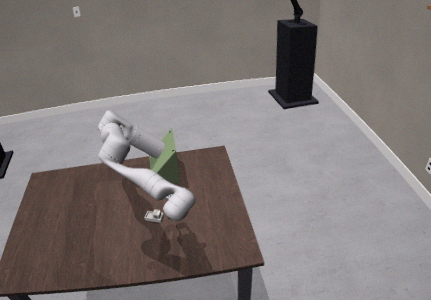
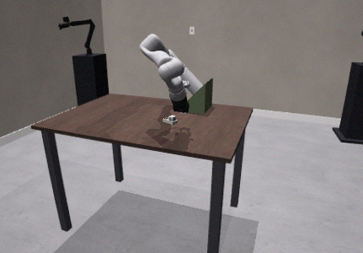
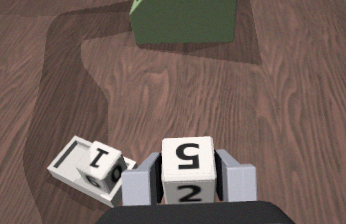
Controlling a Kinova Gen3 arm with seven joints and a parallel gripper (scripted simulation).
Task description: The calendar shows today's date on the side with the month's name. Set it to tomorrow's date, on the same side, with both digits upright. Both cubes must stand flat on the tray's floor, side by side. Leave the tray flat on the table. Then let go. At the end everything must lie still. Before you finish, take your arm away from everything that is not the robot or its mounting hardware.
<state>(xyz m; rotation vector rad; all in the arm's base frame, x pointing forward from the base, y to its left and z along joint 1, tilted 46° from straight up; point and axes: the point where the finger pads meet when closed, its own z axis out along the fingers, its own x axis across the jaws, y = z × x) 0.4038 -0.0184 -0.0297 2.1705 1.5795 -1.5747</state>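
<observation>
Right now the white cube is 5 cm behind my hand, 8 cm to the right of it and 7 cm below it. Round my hand: white calendar tray 6 cm behind, 9 cm to the right, 9 cm below; digit cube 1 cm behind, 1 cm below.
</observation>
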